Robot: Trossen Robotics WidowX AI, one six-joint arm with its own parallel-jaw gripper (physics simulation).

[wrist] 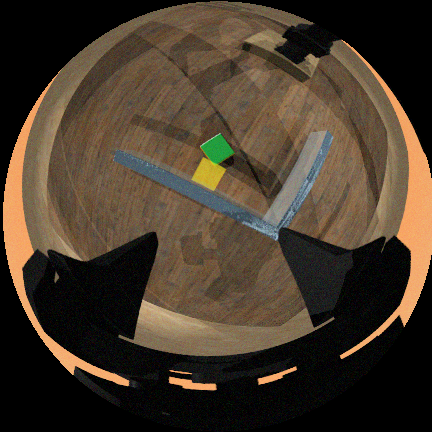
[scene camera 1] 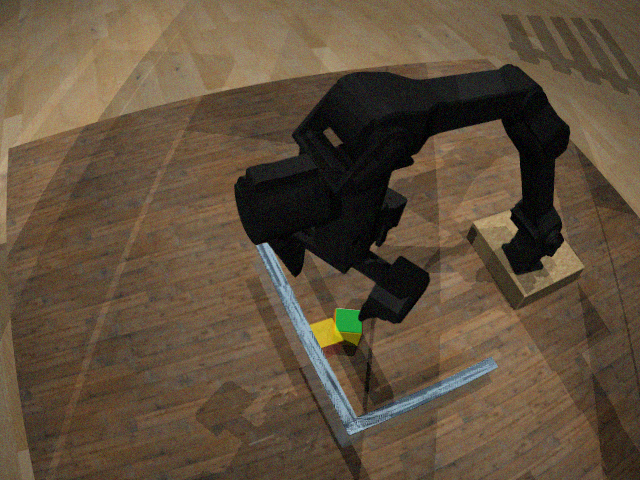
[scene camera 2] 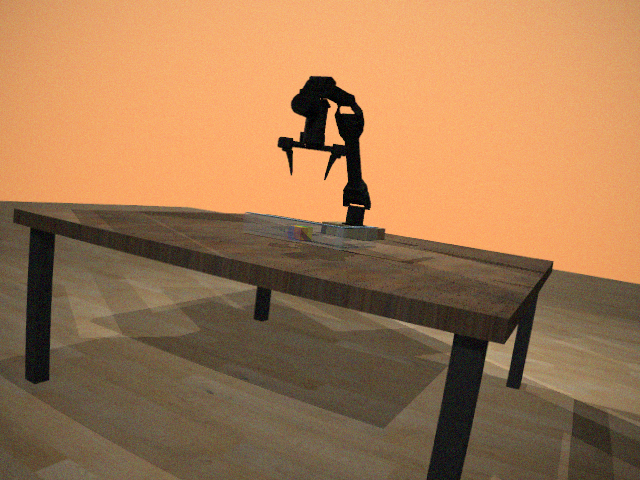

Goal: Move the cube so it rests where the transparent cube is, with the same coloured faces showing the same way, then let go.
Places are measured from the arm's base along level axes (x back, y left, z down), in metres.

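Pixels of known places: gripper, fingertip midpoint: (wrist: 218, 236) (scene camera 1: 329, 296) (scene camera 2: 308, 178); arm's base, origin of the base link: (wrist: 290, 53) (scene camera 1: 522, 257) (scene camera 2: 354, 225).
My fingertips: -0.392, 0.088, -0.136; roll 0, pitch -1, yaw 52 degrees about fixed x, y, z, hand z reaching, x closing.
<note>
Ahead of a thing's pixels: the offset from my fingertips to its middle, as dx, dy, dz. Level surfaces: height alone.
The solid cube @(+0.057, -0.039, +0.157) (scene camera 1: 348, 320) (wrist: 217, 149) has a green top and sits on the table; a yellow side shows in scene camera 1. The transparent cube @(+0.018, -0.026, +0.157) (scene camera 1: 325, 333) (wrist: 208, 174) has a yellow top and a dim reddish side. The two stand corner to corner, very near or overlapping, with the transparent one beside the long wall. In scene camera 2 they overlap behind a see-through wall and are too small to tell apart. My gripper (scene camera 1: 330, 295) (scene camera 2: 308, 176) (wrist: 218, 236) is open and empty, well above the table, with its fingers on either side of empty air.
A long low wall (scene camera 1: 289, 299) (wrist: 185, 189) with a blue-grey top meets a shorter wall (scene camera 1: 429, 392) (wrist: 305, 175) at a corner. The arm's base stands on a pale block (scene camera 1: 560, 276) (wrist: 260, 42). The brown table @(dz +0.177) (scene camera 1: 129, 217) (scene camera 2: 439, 289) carries all of this.
</note>
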